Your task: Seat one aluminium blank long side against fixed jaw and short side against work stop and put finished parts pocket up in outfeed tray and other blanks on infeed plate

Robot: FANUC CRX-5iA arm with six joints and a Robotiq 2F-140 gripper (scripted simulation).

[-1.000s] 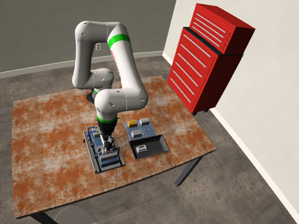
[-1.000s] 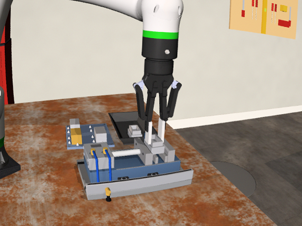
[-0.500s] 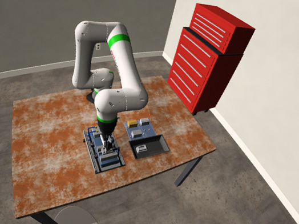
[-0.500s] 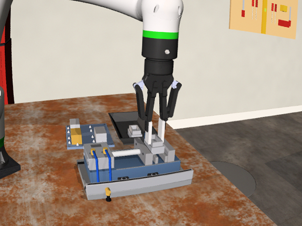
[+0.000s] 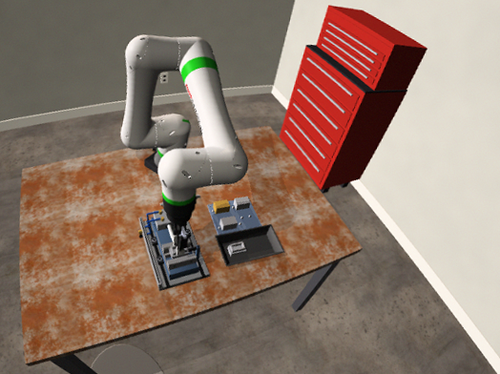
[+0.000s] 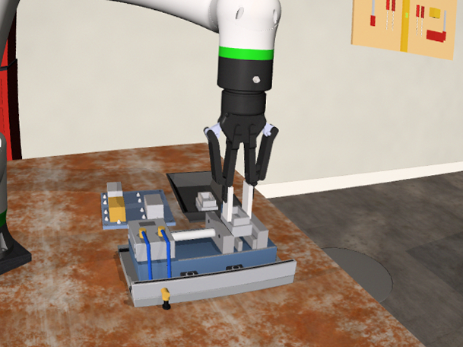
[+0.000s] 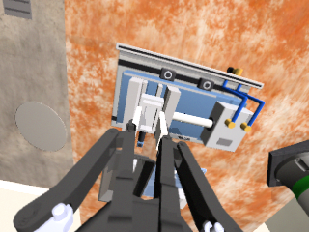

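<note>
Right now my hand is 10 cm above the vise, 7 cm past it and 1 cm to the right of it. From my hand the other things lie so: brass blank: 27 cm to the left, 16 cm behind, 11 cm below.
</note>
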